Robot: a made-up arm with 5 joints. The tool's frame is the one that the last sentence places. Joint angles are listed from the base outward.
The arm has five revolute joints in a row. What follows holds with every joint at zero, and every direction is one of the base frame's.
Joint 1 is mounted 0.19 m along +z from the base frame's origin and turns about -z.
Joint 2 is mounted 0.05 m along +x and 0.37 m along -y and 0.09 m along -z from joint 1 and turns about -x.
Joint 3 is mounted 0.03 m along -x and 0.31 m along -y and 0.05 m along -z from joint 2 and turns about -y.
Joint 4 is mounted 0.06 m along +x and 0.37 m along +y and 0.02 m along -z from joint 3 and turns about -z.
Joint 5 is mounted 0.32 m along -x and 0.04 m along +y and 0.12 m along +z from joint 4 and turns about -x.
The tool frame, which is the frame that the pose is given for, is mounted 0.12 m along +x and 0.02 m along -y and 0.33 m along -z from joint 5; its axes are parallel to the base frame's.
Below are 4 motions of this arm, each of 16 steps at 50 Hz.
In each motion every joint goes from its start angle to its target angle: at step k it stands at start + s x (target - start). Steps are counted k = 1, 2, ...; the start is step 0. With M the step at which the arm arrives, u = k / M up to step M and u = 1 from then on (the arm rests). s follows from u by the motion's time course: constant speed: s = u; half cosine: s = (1 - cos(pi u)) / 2; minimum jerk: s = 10 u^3 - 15 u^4 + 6 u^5.
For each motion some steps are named. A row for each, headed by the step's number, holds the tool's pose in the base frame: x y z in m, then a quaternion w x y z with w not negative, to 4 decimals.
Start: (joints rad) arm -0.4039 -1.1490 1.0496 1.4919 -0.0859
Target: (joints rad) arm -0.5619 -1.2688 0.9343 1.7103 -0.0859
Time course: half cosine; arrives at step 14
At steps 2, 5, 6, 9, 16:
2: 0.3193 -0.0645 0.3065 0.4529 0.6340 0.1201 -0.6152
5: 0.3292 -0.0585 0.3104 0.4484 0.6228 0.1657 -0.6193
6: 0.3337 -0.0555 0.3119 0.4464 0.6168 0.1862 -0.6210
9: 0.3478 -0.0451 0.3153 0.4401 0.5946 0.2485 -0.6254
16: 0.3598 -0.0345 0.3168 0.4347 0.5710 0.3005 -0.6282

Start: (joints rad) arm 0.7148 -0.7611 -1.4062 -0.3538 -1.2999
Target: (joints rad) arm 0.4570 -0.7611 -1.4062 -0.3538 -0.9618
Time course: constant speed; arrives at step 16
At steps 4, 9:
4: -0.2081 -0.1852 0.4508 0.2974 0.8613 0.3960 -0.1135
9: -0.2195 -0.1882 0.4330 0.3460 0.8276 0.4351 -0.0786

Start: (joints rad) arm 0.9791 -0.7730 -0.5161 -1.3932 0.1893
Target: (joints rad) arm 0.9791 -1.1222 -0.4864 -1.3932 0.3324
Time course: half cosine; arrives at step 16
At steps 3, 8, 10, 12, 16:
3: -0.2416 -0.1296 -0.1955 0.8827 0.2711 -0.2892 0.2523
8: -0.1934 -0.1234 -0.1836 0.8616 0.2606 -0.3616 0.2430
10: -0.1719 -0.1212 -0.1757 0.8504 0.2559 -0.3941 0.2366
12: -0.1541 -0.1196 -0.1678 0.8402 0.2521 -0.4213 0.2303
16: -0.1385 -0.1185 -0.1598 0.8305 0.2488 -0.4454 0.2237

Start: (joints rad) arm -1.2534 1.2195 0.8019 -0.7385 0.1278
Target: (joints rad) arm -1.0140 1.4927 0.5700 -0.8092 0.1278
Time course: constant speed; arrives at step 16
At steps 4, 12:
4: 0.6474 -0.1270 0.1160 0.2063 -0.4971 -0.4514 0.7117
12: 0.6200 -0.2231 0.1572 0.2290 -0.5983 -0.3629 0.6767

